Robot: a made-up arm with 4 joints.
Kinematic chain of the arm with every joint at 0, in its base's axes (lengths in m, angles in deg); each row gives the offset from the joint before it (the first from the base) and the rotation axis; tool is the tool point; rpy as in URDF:
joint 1: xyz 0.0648 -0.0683 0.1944 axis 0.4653 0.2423 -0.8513
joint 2: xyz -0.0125 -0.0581 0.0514 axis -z
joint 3: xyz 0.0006 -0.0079 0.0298 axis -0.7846 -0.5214 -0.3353
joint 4: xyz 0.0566 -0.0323 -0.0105 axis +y
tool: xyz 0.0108 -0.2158 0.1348 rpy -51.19 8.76 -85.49
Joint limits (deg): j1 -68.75..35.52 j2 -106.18..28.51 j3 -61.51..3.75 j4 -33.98..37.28
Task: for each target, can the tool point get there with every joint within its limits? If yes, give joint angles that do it. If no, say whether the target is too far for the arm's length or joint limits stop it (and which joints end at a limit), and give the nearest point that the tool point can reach.
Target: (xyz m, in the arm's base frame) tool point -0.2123 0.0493 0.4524
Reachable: no: joint limits stop it (at a limit: joint 1, joint 2, joint 3) | nearest point -0.0105 0.2130 0.3062 | short by 0.298 m
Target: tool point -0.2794 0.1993 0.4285
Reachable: no: too far | nearest point -0.0238 0.2142 0.2865 | short by 0.293 m
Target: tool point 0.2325 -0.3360 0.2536
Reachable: yes | joints -29.23 15.26 -53.57 -14.57
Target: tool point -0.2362 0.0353 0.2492
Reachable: no: joint limits stop it (at a limit: joint 1, joint 2, joint 4) | nearest point -0.0326 0.2116 0.2420 | short by 0.269 m
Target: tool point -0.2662 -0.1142 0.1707
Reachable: no: joint limits stop it (at a limit: joint 1, joint 2, joint 4) | nearest point -0.1634 -0.2990 0.1454 | short by 0.213 m
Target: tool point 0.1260 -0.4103 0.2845
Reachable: yes | joints 19.41 -15.73 -13.71 -5.91
